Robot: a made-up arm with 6 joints. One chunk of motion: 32 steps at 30 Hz.
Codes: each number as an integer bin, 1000 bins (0 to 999) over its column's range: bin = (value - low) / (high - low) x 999, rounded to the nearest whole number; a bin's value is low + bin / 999 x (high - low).
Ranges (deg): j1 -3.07..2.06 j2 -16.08..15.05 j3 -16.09..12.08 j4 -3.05..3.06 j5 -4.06..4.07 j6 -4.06..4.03
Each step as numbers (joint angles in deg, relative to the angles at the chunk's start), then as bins.
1 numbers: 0.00 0.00 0.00 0.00 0.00 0.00
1 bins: 598 516 571 499 499 501
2 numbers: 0.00 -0.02 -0.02 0.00 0.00 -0.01
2 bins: 598 515 570 499 499 500
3 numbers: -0.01 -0.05 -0.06 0.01 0.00 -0.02
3 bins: 596 514 568 500 499 499
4 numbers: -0.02 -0.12 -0.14 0.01 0.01 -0.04
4 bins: 594 512 566 500 500 496
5 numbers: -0.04 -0.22 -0.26 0.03 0.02 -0.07
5 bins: 590 509 561 504 501 493
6 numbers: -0.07 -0.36 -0.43 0.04 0.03 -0.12
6 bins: 584 504 555 505 503 487
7 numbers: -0.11 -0.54 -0.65 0.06 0.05 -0.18
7 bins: 576 499 548 508 505 479
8 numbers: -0.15 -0.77 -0.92 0.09 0.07 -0.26
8 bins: 569 491 538 513 507 469
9 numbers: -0.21 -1.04 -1.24 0.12 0.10 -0.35
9 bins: 557 483 527 518 511 458
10 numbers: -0.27 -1.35 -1.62 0.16 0.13 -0.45
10 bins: 545 473 513 525 515 446
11 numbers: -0.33 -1.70 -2.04 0.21 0.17 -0.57
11 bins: 534 461 498 533 520 431
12 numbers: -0.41 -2.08 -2.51 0.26 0.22 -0.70
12 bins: 518 449 482 541 526 415
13 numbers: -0.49 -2.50 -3.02 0.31 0.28 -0.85
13 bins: 502 436 464 549 533 396
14 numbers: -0.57 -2.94 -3.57 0.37 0.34 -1.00
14 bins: 487 422 444 559 541 378
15 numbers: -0.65 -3.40 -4.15 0.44 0.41 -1.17
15 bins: 471 407 423 571 549 357
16 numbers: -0.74 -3.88 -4.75 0.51 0.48 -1.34
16 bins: 454 392 402 582 558 336
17 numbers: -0.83 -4.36 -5.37 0.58 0.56 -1.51
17 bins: 436 376 380 594 568 315
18 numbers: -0.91 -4.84 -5.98 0.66 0.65 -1.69
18 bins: 421 361 359 607 579 293
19 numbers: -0.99 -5.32 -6.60 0.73 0.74 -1.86
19 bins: 405 345 337 618 590 272
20 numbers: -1.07 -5.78 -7.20 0.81 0.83 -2.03
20 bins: 389 331 315 631 601 251
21 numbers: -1.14 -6.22 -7.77 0.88 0.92 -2.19
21 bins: 376 316 295 643 612 231
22 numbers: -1.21 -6.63 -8.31 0.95 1.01 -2.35
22 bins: 362 303 276 654 623 211
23 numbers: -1.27 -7.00 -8.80 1.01 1.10 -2.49
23 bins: 351 291 259 664 634 194
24 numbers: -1.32 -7.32 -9.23 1.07 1.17 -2.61
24 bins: 341 281 243 674 643 179
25 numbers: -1.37 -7.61 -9.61 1.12 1.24 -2.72
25 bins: 331 272 230 682 651 165
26 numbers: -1.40 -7.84 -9.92 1.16 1.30 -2.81
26 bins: 325 264 219 688 659 154
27 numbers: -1.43 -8.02 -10.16 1.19 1.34 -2.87
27 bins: 319 259 210 693 664 147
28 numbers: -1.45 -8.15 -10.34 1.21 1.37 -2.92
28 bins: 315 254 204 697 667 141
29 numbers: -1.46 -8.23 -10.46 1.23 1.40 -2.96
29 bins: 314 252 200 700 671 136
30 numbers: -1.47 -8.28 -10.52 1.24 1.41 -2.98
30 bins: 312 250 198 701 672 133
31 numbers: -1.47 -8.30 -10.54 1.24 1.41 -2.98
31 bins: 312 250 197 701 672 133
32 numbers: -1.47 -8.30 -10.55 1.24 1.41 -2.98
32 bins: 312 250 196 701 672 133
